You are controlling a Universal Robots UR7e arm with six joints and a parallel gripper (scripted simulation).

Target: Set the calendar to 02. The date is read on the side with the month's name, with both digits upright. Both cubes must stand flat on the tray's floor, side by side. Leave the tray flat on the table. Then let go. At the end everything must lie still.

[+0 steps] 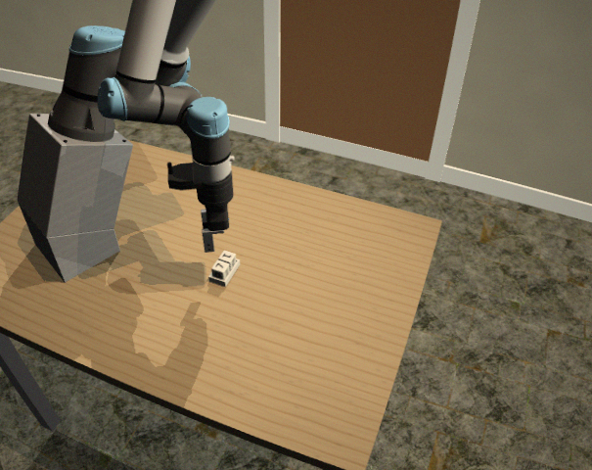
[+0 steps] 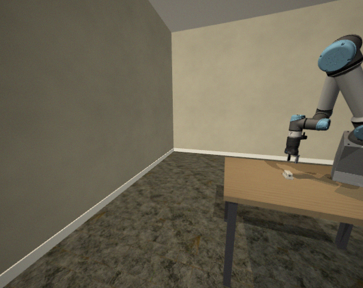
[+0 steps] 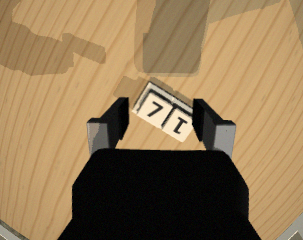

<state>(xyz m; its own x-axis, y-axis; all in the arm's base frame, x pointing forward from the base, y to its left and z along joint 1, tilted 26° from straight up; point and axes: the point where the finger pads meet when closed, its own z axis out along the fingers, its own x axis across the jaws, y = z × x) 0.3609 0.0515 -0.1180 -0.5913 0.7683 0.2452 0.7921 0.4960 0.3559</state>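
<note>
My gripper is now 20 mm short of the digit cube, 10 mm to the right of it and 110 mm above it. The rest, counted from my hand: calendar tray: 20 mm ahead, 20 mm to the left, 120 mm below.
</note>
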